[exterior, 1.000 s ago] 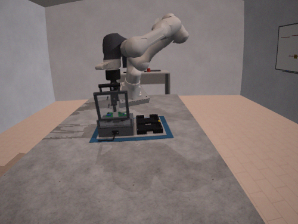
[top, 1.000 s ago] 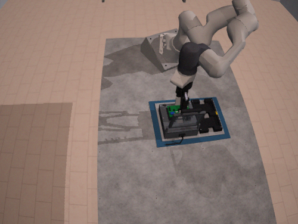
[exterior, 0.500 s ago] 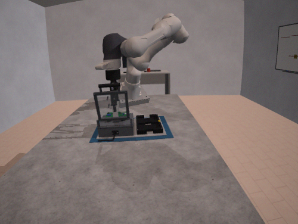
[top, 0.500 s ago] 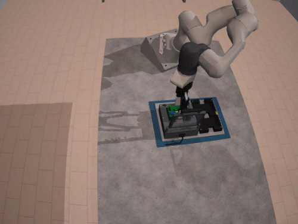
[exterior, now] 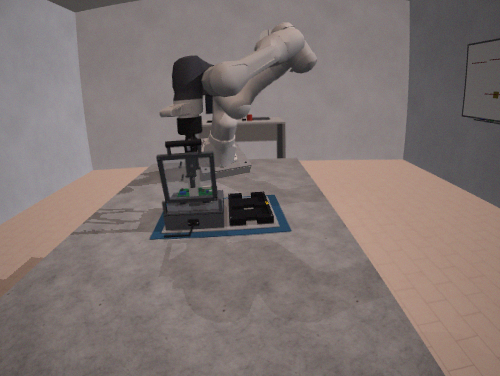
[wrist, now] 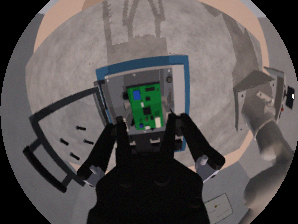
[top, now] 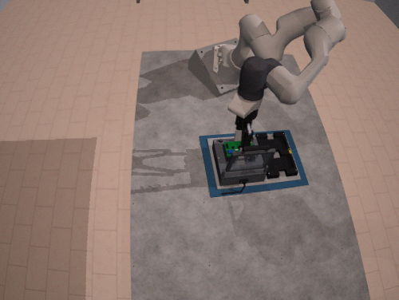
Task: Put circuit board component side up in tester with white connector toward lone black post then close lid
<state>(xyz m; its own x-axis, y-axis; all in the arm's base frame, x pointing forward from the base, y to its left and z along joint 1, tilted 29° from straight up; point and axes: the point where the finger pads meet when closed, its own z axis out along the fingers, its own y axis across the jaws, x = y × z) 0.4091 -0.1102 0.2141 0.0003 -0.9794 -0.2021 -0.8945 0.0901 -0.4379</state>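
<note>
My hand is 2 cm above the green circuit board. The rest, counted from my hand: tester bed (1 cm ahead, 1 cm to the left, 4 cm below); framed clear lid (13 cm ahead, 8 cm above).
</note>
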